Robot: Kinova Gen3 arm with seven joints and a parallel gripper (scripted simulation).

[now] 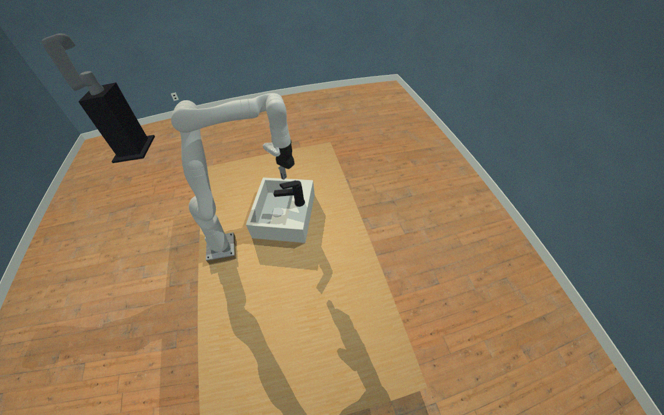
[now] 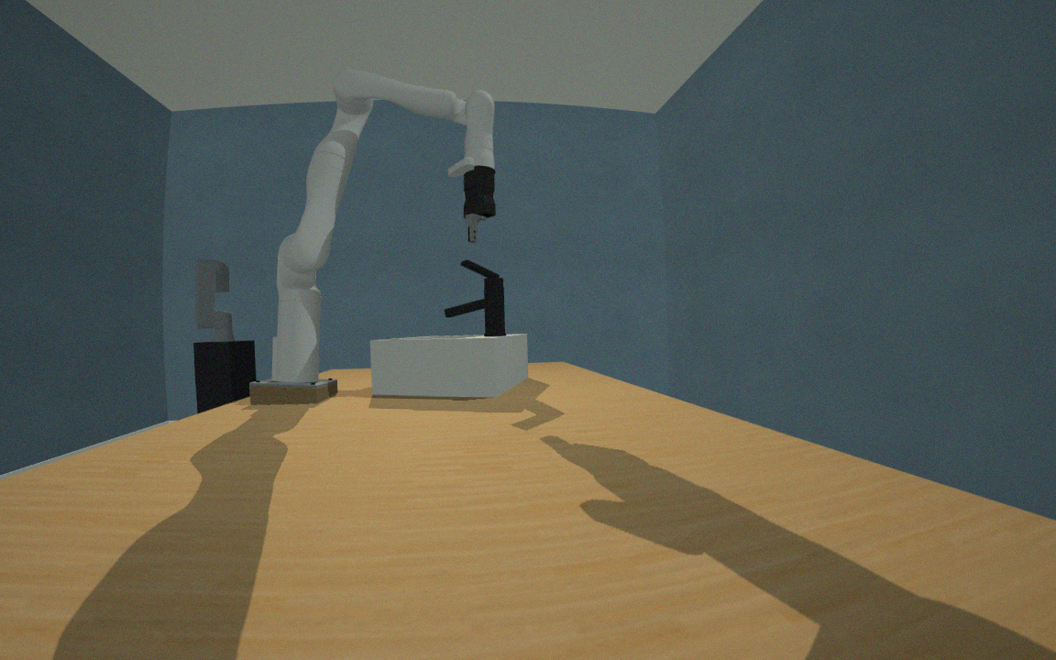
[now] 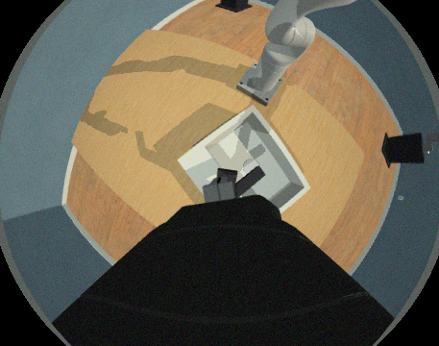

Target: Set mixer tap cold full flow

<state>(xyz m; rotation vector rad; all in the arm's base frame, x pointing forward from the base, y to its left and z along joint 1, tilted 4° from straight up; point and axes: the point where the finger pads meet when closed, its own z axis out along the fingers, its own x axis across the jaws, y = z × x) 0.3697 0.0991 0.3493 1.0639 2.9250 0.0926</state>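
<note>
My gripper is now 8 cm above the lever, 2 cm to the right of it and 2 cm short of it. Also, from my hand: white basin 33 cm below, 7 cm behind, 6 cm to the left.
</note>
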